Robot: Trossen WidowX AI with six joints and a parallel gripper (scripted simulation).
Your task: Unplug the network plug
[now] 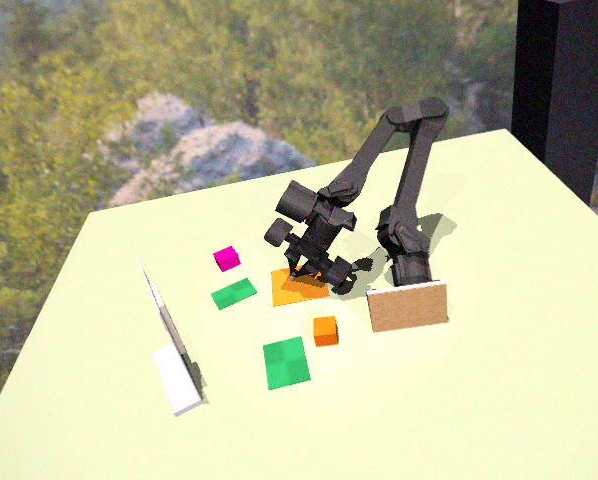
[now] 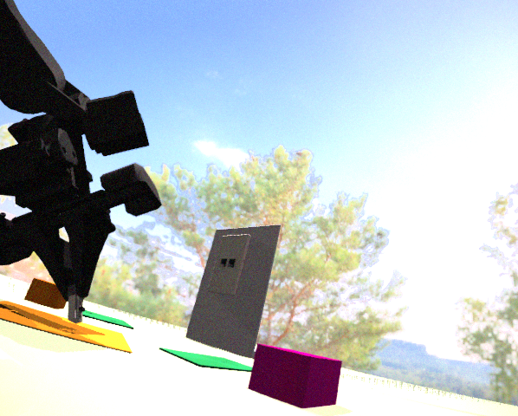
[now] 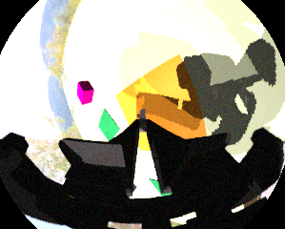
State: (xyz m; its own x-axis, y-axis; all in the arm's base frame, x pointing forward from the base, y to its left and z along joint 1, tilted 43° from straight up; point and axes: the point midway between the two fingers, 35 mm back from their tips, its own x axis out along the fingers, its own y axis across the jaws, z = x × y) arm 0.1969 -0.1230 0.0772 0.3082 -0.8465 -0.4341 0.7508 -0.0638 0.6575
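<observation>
The orange marked square is 1 cm behind my gripper tip and 2 cm below it. From my gripper tip the other things lie so: orange cube (2 cm behind, 18 cm to the left, 1 cm below); network plug (right at my gripper tip); magenta cube (14 cm ahead, 14 cm to the right, 1 cm below).
</observation>
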